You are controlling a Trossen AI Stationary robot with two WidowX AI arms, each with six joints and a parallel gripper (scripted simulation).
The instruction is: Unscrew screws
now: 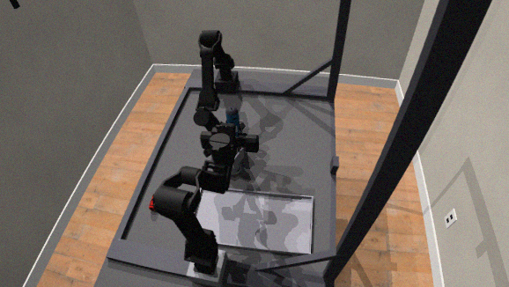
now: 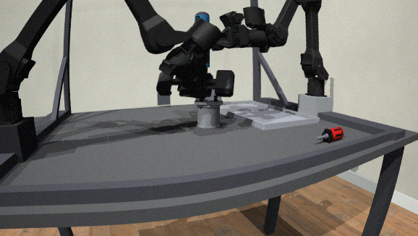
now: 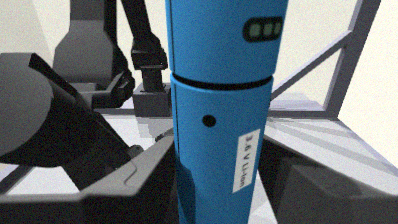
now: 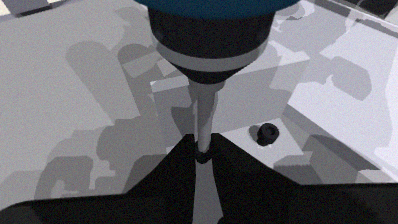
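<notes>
The screwdriver bit is 20 mm to the left of my right hand and 20 mm behind it. From my right hand the other things lie so: bracket (20 mm to the left, 20 mm below, 10 mm ahead); joint module (60 mm below, 20 mm to the left, 10 mm ahead); shallow pale tray (250 mm to the left, 80 mm below, 70 mm behind).
</notes>
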